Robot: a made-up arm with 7 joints.
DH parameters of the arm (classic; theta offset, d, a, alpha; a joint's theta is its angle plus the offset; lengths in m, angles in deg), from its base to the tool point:
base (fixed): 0 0.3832 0.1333 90
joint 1: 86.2 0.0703 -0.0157 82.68
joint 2: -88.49 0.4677 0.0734 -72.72
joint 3: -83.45 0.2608 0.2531 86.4
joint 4: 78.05 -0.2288 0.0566 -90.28
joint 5: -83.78 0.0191 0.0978 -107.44
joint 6: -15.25 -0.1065 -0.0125 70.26
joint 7: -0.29 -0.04 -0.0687 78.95
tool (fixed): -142.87 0.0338 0 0
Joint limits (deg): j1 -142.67..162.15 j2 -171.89..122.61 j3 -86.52..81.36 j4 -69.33..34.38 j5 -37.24..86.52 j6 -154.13..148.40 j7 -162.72..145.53
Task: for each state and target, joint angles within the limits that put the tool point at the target. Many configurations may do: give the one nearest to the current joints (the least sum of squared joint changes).
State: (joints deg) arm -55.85 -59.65 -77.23 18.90 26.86 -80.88 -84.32
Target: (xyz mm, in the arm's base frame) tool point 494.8 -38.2 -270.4
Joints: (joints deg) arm -77.29 -55.68 -78.34 19.87 17.06 -80.58 -82.44
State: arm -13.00 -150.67 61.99 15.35 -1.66 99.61 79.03
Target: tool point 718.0 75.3 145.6
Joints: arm 8.06 -95.70 67.43 -1.84 31.00 100.70 71.16
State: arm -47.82 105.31 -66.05 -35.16 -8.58 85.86 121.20
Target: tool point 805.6 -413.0 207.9
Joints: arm -17.90 116.69 -35.78 -63.23 -30.75 89.40 104.73
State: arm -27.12 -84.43 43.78 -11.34 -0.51 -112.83 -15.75
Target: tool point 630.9 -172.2 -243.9
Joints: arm -21.88 -131.26 34.61 -14.93 21.43 -103.69 -25.27
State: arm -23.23 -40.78 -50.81 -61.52 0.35 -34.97 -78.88
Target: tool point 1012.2 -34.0 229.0
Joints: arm -9.71 -45.20 -24.21 -49.49 31.83 -41.49 -94.23
